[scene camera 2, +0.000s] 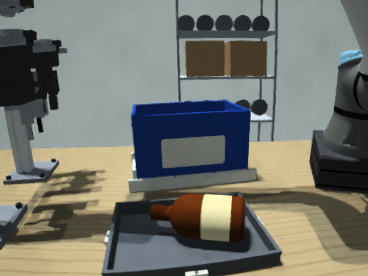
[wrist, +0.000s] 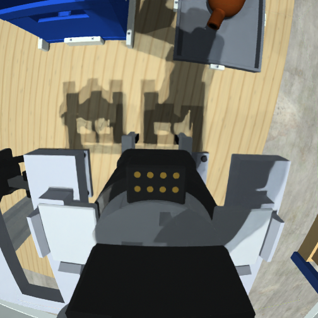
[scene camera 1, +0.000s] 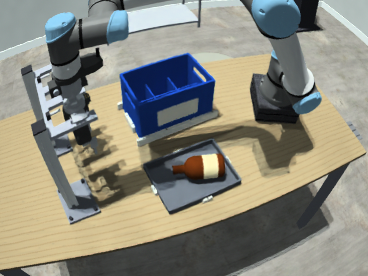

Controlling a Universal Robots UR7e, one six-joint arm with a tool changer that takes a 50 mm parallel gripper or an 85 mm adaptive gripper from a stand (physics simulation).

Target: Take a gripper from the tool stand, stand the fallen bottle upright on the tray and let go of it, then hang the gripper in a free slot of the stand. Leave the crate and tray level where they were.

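Frame: origin at the arm's base, x ahead, y left, z up, level; millimetres.
Where they show: hand, tool point: (scene camera 2: 6, 10); arm's base, link origin: (scene camera 2: 352, 144) (scene camera 1: 277, 91).
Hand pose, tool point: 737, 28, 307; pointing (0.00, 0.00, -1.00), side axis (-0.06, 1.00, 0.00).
Things, the pixels of their centre, and the offset from my tool point, as dx, dy, dz.
- brown bottle, body centre: (scene camera 2: 196, 216) (scene camera 1: 198, 167) -313, +115, -356
- grey tray, body centre: (scene camera 2: 186, 231) (scene camera 1: 192, 174) -294, +113, -386
- blue crate, body centre: (scene camera 2: 187, 139) (scene camera 1: 165, 94) -340, -178, -311
The brown bottle (scene camera 1: 194, 168) (scene camera 2: 187, 217) (wrist: 227, 6) with a cream label lies on its side on the grey tray (scene camera 1: 172, 192) (scene camera 2: 145, 250) (wrist: 240, 47), its neck toward the stand. The arm's wrist is down over the near slot of the tool stand (scene camera 1: 56, 170) (scene camera 2: 20, 142) (wrist: 55, 175), at the top of the gripper (scene camera 1: 90, 147) (wrist: 156, 139) there. That gripper is open and empty, its two fingertips apart in the wrist view. Whether the coupling is locked cannot be seen. A second gripper (scene camera 2: 48, 75) hangs in the other slot.
The blue crate (scene camera 1: 142, 117) (scene camera 2: 150, 150) (wrist: 95, 22) stands level between white rails behind the tray. The arm's base (scene camera 1: 276, 102) (scene camera 2: 340, 167) is at the right of the table. A shelf unit (scene camera 2: 227, 34) stands in the background.
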